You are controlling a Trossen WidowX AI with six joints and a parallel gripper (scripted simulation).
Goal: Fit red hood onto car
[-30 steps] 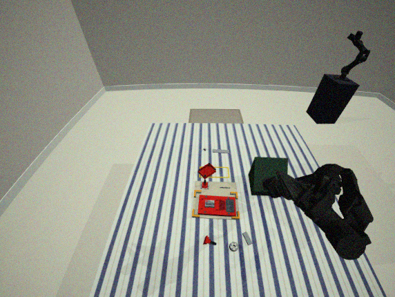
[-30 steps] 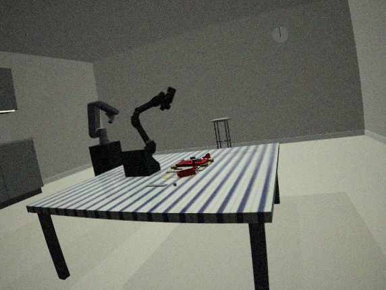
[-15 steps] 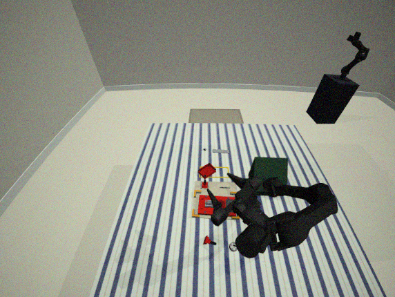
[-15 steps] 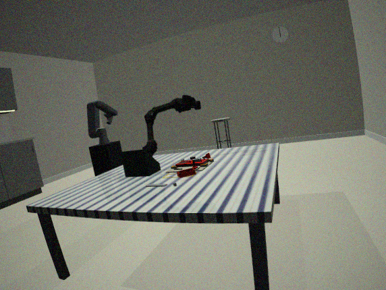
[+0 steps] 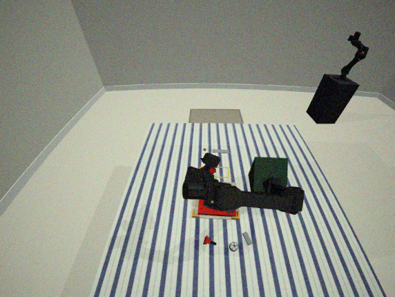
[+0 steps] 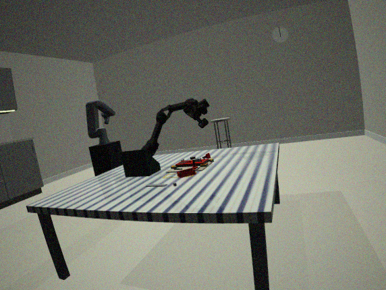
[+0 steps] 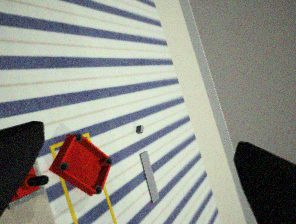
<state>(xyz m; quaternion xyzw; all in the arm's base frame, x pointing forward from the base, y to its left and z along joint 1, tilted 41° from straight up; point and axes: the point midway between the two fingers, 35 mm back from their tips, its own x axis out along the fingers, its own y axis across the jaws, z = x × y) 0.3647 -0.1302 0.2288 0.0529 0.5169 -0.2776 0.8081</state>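
Now: the red hood 270 mm below my gripper tip, 180 mm to the right of it and 60 mm behind it. From my gripper tip the other things lie so: grey bar: 350 mm to the right, 280 mm below, 180 mm behind; then grey engine block: 260 mm below, 60 mm to the left, 60 mm behind.
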